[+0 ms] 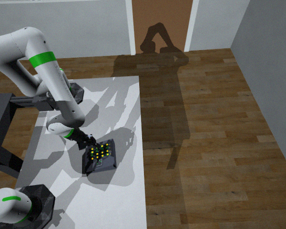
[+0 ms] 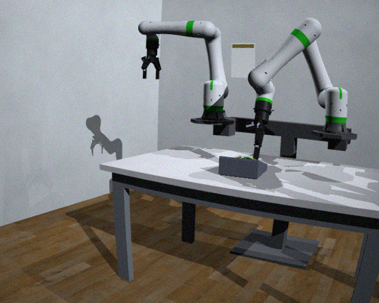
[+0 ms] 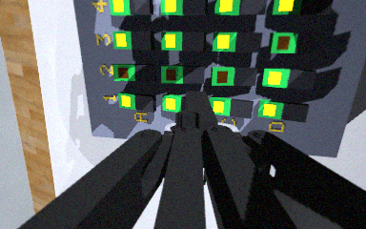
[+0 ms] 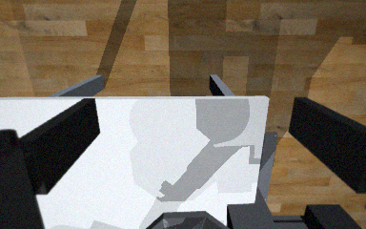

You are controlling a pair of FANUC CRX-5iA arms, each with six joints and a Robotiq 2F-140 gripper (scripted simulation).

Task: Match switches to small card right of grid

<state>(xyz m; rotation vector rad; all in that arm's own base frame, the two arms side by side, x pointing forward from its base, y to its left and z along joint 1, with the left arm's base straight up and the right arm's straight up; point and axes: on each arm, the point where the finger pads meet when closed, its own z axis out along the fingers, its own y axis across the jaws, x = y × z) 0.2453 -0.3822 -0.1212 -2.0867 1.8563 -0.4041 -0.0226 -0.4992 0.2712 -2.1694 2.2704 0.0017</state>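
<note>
Now: the switch B2 30 mm ahead of my left hand, 20 mm to the right of it and 30 mm below it. Also, from my left hand: switch C2: 10 mm behind, 30 mm to the right, 40 mm below; then switch A1: 60 mm ahead, 10 mm to the left, 20 mm below; then switch B1: 30 mm ahead, 30 mm below.
</note>
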